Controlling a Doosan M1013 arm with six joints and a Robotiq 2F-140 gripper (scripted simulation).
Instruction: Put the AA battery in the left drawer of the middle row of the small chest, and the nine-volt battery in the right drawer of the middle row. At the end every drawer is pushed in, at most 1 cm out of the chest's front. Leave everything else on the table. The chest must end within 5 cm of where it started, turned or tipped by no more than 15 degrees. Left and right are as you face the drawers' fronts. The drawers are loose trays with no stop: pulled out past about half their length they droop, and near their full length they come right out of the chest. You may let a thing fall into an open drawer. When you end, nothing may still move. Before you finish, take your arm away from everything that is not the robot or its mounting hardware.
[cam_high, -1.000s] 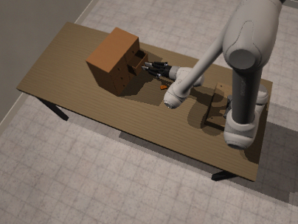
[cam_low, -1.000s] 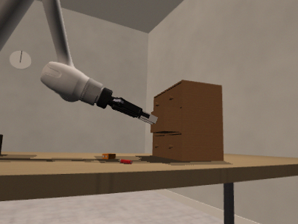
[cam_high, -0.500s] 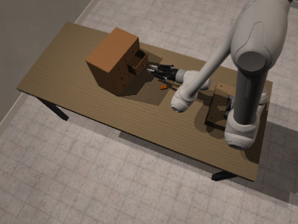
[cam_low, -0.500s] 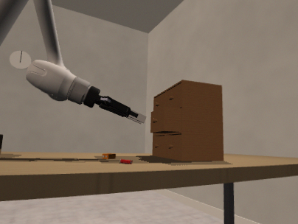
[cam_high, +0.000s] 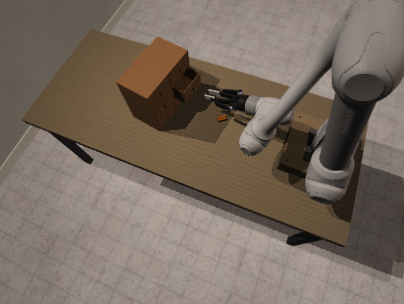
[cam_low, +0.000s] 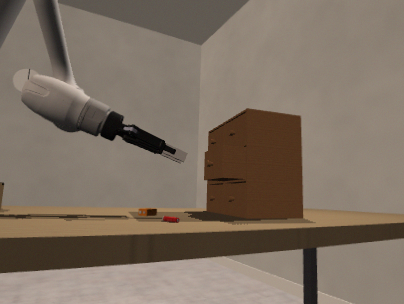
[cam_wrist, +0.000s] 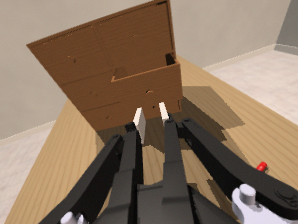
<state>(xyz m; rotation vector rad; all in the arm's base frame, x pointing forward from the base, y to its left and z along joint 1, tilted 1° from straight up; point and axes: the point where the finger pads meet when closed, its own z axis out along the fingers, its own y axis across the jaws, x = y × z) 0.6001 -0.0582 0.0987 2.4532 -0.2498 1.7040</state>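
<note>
Right now the orange nine-volt battery is 16 cm below my hand, 7 cm behind it and 1 cm to the left of it. The rest, counted from my hand: AA battery (27 cm ahead, 7 cm to the left, 6 cm below).
</note>
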